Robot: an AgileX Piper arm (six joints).
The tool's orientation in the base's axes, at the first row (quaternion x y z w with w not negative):
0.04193, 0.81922, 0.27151, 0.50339
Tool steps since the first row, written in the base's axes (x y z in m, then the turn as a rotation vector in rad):
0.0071, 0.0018, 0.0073, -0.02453, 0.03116, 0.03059
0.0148, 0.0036, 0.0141, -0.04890, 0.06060, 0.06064
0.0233, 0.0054, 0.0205, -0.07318, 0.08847, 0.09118
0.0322, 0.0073, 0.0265, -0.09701, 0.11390, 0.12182
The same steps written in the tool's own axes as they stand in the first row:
-0.0087, 0.0036, 0.0042, -0.00186, 0.04638, -0.01882
-0.0173, 0.0069, 0.0091, -0.00396, 0.09100, -0.03801
-0.0260, 0.0098, 0.0148, -0.00703, 0.13450, -0.05793
-0.0345, 0.0125, 0.0211, -0.01124, 0.17589, -0.07848

